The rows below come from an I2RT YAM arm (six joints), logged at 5 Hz.
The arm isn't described. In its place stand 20 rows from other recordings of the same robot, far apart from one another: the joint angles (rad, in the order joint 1, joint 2, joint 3, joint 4, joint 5, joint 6), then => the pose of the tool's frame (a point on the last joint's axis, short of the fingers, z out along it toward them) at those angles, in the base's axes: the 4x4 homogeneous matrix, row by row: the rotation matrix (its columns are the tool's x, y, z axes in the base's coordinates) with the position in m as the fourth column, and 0 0 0 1 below.
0.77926, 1.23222, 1.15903, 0.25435, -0.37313, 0.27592 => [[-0.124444, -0.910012, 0.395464, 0.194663], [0.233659, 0.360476, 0.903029, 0.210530], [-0.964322, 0.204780, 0.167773, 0.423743], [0, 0, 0, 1]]
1.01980, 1.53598, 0.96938, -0.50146, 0.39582, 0.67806 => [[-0.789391, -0.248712, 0.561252, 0.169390], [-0.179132, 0.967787, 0.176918, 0.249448], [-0.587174, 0.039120, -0.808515, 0.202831], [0, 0, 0, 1]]
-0.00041, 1.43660, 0.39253, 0.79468, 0.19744, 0.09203 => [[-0.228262, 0.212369, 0.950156, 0.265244], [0.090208, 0.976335, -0.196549, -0.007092], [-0.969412, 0.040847, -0.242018, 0.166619], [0, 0, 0, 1]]
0.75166, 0.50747, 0.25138, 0.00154, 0.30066, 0.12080 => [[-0.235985, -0.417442, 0.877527, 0.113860], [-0.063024, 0.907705, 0.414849, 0.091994], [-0.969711, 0.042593, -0.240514, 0.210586], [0, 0, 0, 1]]
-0.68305, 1.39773, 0.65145, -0.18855, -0.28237, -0.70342 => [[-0.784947, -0.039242, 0.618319, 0.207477], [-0.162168, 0.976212, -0.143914, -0.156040], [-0.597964, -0.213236, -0.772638, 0.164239], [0, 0, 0, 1]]
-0.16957, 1.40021, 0.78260, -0.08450, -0.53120, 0.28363 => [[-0.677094, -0.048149, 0.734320, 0.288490], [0.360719, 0.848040, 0.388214, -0.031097], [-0.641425, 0.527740, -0.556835, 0.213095], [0, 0, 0, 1]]
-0.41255, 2.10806, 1.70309, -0.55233, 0.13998, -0.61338 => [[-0.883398, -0.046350, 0.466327, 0.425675], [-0.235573, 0.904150, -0.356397, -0.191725], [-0.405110, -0.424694, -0.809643, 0.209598], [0, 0, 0, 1]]
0.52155, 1.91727, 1.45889, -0.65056, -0.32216, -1.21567 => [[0.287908, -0.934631, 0.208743, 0.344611], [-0.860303, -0.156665, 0.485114, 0.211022], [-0.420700, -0.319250, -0.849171, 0.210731], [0, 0, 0, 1]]
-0.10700, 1.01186, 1.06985, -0.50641, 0.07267, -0.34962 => [[-0.463754, 0.013532, 0.885861, 0.218260], [-0.293790, 0.940960, -0.168174, -0.026043], [-0.835835, -0.338248, -0.432398, 0.363949], [0, 0, 0, 1]]
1.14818, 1.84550, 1.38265, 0.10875, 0.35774, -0.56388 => [[0.264390, -0.684185, 0.679698, 0.191140], [-0.632709, 0.408851, 0.657662, 0.394635], [-0.727858, -0.603930, -0.324794, 0.274676], [0, 0, 0, 1]]
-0.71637, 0.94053, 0.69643, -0.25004, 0.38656, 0.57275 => [[0.164659, 0.915363, 0.367421, 0.150188], [0.522190, 0.235121, -0.819778, -0.148559], [-0.836783, 0.326847, -0.439279, 0.275054], [0, 0, 0, 1]]
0.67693, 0.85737, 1.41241, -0.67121, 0.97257, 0.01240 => [[-0.086785, 0.288109, 0.953657, 0.109820], [-0.060782, 0.953954, -0.293730, 0.050513], [-0.994371, -0.083456, -0.065277, 0.482319], [0, 0, 0, 1]]
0.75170, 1.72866, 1.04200, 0.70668, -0.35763, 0.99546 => [[-0.743249, -0.499445, 0.445124, 0.281028], [0.381057, 0.230831, 0.895272, 0.279758], [-0.549887, 0.835028, 0.018752, 0.267450], [0, 0, 0, 1]]
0.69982, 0.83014, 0.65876, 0.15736, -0.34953, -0.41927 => [[0.343185, -0.796339, 0.498064, 0.145857], [-0.211044, 0.451333, 0.867040, 0.138747], [-0.915251, -0.402669, -0.013172, 0.324172], [0, 0, 0, 1]]
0.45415, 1.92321, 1.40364, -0.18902, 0.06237, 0.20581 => [[-0.653244, -0.267465, 0.708332, 0.393448], [-0.091933, 0.956625, 0.276436, 0.189606], [-0.751545, 0.115461, -0.649499, 0.220436], [0, 0, 0, 1]]
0.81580, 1.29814, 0.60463, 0.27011, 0.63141, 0.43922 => [[-0.347988, -0.078545, 0.934203, 0.199873], [0.131064, 0.982622, 0.131437, 0.181747], [-0.928292, 0.168179, -0.331647, 0.215066], [0, 0, 0, 1]]
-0.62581, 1.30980, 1.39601, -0.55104, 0.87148, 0.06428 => [[-0.302733, 0.952904, 0.018086, 0.208897], [0.269807, 0.103886, -0.957294, -0.184587], [-0.914088, -0.284925, -0.288550, 0.405989], [0, 0, 0, 1]]
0.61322, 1.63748, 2.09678, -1.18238, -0.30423, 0.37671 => [[-0.772744, -0.482309, 0.412607, 0.248647], [-0.114633, 0.745424, 0.656660, 0.188019], [-0.624280, 0.460131, -0.631311, 0.467869], [0, 0, 0, 1]]
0.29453, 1.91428, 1.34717, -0.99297, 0.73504, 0.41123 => [[-0.960438, 0.191420, 0.202280, 0.340770], [0.018518, 0.768625, -0.639432, 0.078426], [-0.277878, -0.610388, -0.741761, 0.180673], [0, 0, 0, 1]]
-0.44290, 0.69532, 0.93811, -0.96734, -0.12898, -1.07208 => [[-0.583243, -0.364249, 0.726051, 0.112664], [-0.687259, 0.697753, -0.202028, -0.048371], [-0.433016, -0.616817, -0.657293, 0.327323], [0, 0, 0, 1]]
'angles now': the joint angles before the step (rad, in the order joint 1, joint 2, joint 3, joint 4, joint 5, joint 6). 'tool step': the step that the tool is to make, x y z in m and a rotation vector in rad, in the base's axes. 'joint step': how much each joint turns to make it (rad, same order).
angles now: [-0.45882 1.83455 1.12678 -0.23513 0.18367 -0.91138]
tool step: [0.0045 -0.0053 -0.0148 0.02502 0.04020 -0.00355]
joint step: [-0.00773 0.05762 0.02415 -0.01350 -0.00603 -0.00092]
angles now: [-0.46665 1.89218 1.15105 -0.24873 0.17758 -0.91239]
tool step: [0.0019 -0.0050 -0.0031 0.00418 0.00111 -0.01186]
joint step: [-0.00942 0.01997 0.01470 0.00170 -0.00136 0.00387]
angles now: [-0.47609 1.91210 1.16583 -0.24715 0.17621 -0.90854]
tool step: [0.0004 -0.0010 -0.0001 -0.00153 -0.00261 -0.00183]
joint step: [-0.00180 0.00237 0.00204 0.00336 0.00015 -0.00006]
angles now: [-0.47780 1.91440 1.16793 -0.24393 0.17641 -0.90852]
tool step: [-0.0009 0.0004 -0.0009 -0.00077 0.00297 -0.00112]
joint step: [0.00006 -0.00113 -0.00511 0.00172 0.00236 -0.00013]
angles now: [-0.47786 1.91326 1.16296 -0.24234 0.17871 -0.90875]
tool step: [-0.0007 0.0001 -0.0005 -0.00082 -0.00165 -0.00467]
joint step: [-0.00039 -0.00147 -0.00471 0.00443 0.00231 0.00366]
